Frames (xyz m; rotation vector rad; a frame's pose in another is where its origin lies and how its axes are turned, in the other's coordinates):
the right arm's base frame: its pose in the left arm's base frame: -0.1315 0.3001 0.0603 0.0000 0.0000 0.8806
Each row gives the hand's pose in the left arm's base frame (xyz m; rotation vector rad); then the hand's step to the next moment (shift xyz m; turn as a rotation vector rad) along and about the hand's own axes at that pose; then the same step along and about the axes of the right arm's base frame.
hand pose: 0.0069 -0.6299 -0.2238 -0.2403 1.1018 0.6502
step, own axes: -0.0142 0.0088 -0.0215 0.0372 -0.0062 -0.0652
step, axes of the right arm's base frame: -0.0230 0.0141 0.0041 -0.0396 0.0117 -0.0630
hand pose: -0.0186 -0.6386 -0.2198 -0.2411 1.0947 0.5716
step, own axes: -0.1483 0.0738 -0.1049 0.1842 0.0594 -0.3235
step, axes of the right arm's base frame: -0.1342 0.1100 0.0912 -0.1704 0.1440 -0.3039
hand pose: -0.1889 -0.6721 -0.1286 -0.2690 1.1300 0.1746
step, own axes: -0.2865 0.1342 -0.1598 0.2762 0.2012 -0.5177
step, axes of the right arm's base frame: -0.1262 0.2781 0.1799 -0.2180 0.3231 -0.4825
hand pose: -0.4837 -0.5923 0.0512 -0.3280 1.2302 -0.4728
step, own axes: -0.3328 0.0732 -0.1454 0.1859 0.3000 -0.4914
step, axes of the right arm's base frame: 0.0467 0.3131 0.1925 -0.1054 0.3922 -0.4484
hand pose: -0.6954 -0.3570 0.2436 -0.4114 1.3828 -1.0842
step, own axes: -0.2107 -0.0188 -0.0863 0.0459 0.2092 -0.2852
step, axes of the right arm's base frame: 0.1136 0.1593 0.1180 0.0052 0.2522 -0.2522
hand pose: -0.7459 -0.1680 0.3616 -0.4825 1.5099 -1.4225
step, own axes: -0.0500 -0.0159 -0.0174 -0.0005 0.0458 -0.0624
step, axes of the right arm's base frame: 0.0374 0.0270 0.0304 0.0108 0.0570 -0.0513
